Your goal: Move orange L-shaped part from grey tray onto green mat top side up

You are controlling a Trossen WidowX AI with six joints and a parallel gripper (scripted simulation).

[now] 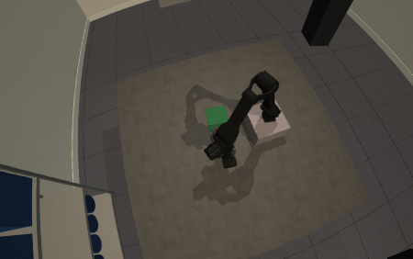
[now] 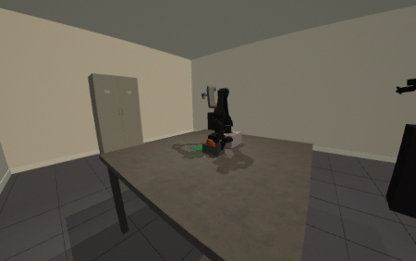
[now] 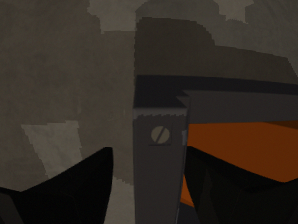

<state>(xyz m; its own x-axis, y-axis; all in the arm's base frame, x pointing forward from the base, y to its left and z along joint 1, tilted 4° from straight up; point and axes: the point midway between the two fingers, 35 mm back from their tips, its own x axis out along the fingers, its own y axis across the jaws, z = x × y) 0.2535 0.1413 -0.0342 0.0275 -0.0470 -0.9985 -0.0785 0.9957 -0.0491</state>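
The orange L-shaped part is 6 cm to the right of my gripper tip and 1 cm above it. Also, from my gripper tip: green mat (22 cm to the right, 5 cm below, 1 cm ahead).
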